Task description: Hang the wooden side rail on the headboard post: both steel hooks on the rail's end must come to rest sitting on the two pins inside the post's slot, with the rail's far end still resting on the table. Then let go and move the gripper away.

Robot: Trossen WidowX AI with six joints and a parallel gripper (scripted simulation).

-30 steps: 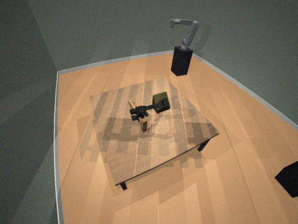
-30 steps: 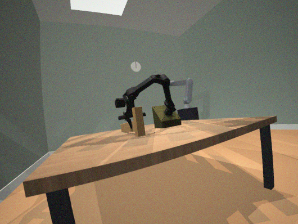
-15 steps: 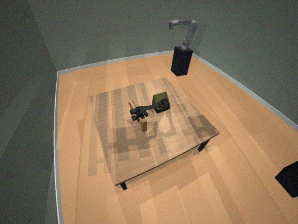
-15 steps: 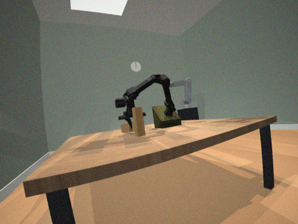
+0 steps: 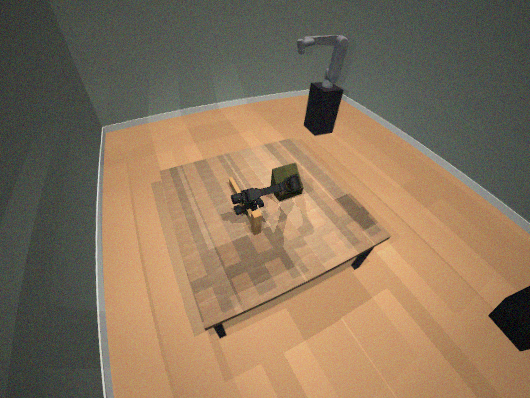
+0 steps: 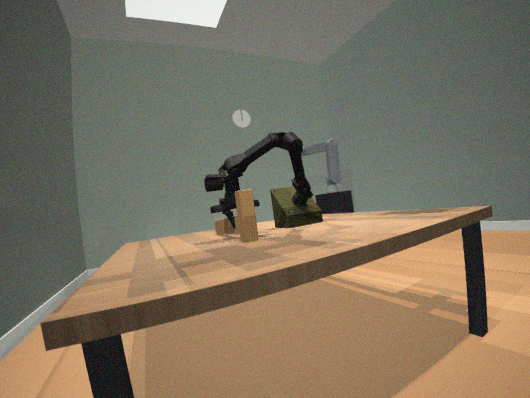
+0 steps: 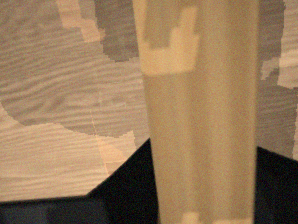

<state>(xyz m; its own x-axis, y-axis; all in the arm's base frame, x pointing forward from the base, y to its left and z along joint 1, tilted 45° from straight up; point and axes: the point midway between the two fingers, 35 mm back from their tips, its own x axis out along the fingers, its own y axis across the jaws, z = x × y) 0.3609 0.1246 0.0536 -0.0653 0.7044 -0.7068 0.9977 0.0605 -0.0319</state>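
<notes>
Now: gripper tip 110 mm to the right of the headboard post and 40 mm below it.
</notes>
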